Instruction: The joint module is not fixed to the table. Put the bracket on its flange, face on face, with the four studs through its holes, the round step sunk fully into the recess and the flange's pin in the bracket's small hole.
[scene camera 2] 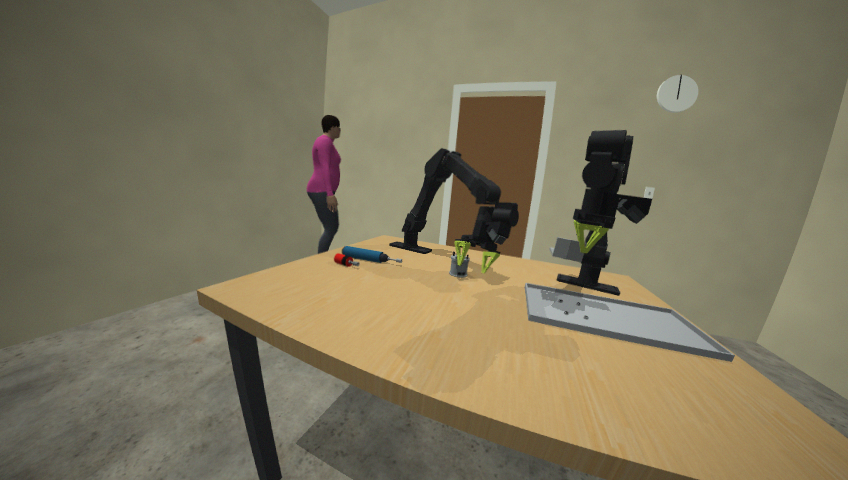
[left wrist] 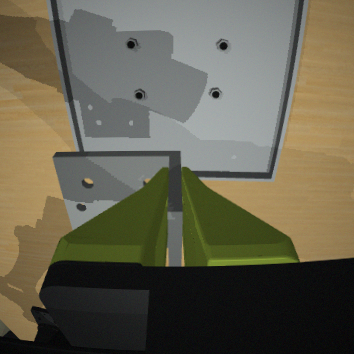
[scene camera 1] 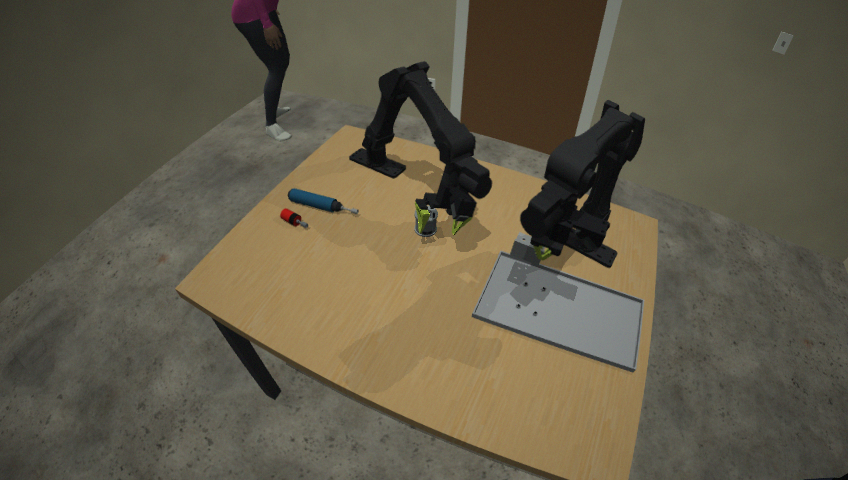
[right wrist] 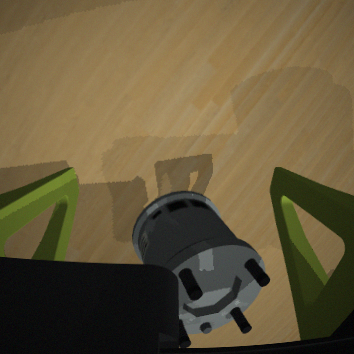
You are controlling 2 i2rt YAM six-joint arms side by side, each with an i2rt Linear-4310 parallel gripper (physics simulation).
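Seen in the pictures: left gripper, fingertip midpoint: [scene camera 2: 583, 252] [left wrist: 174, 178] [scene camera 1: 541, 257]; right gripper, fingertip midpoint: [scene camera 2: 471, 269] [scene camera 1: 436, 233] [right wrist: 173, 178]; left arm's base, link origin: [scene camera 2: 586, 285] [scene camera 1: 584, 245]; right arm's base, link origin: [scene camera 2: 410, 248] [left wrist: 52, 325] [scene camera 1: 376, 163].
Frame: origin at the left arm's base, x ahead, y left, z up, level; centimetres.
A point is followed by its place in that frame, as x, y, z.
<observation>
The grey joint module [scene camera 1: 426, 227] {25.3, -38.2, 3.4} [scene camera 2: 458, 268] {25.7, -39.0, 3.0} [right wrist: 200, 240] {24.5, -37.5, 4.9} stands upright on the table; its flange, with four dark studs, a raised step and a small pin, faces up. My right gripper [scene camera 1: 439, 231] {25.5, -34.6, 3.7} [scene camera 2: 473, 267] {25.5, -34.6, 3.7} [right wrist: 173, 178] {25.5, -34.6, 3.7} is open and low at the module; in the right wrist view the module shows between the open fingers, nearer the camera than the tips. My left gripper [scene camera 1: 540, 255] {27.6, -5.3, 16.0} [scene camera 2: 586, 250] {27.6, -5.3, 16.0} [left wrist: 174, 178] {27.6, -5.3, 16.0} is shut on one wall of the grey angled bracket [scene camera 1: 523, 248] {28.9, -9.6, 17.3} [scene camera 2: 566, 248] {28.7, -9.3, 16.4} [left wrist: 117, 169] {24.6, -6.8, 14.3}, held above the table by the tray. The bracket's holed plate extends left; some holes are hidden by a finger.
A grey shallow tray [scene camera 1: 601, 333] {25.5, 15.6, 0.4} [scene camera 2: 648, 327] {25.1, 13.0, 0.4} [left wrist: 250, 125] {35.3, -8.5, 0.4} with several small nuts lies at the right. A blue driver [scene camera 1: 312, 199] {36.6, -71.7, 3.6} [scene camera 2: 363, 254] {37.2, -71.3, 2.6} and a red driver [scene camera 1: 289, 216] {45.5, -72.3, 3.0} [scene camera 2: 342, 259] {46.2, -71.6, 2.5} lie at the left. A person [scene camera 1: 255, 35] [scene camera 2: 324, 166] stands beyond the table.
</observation>
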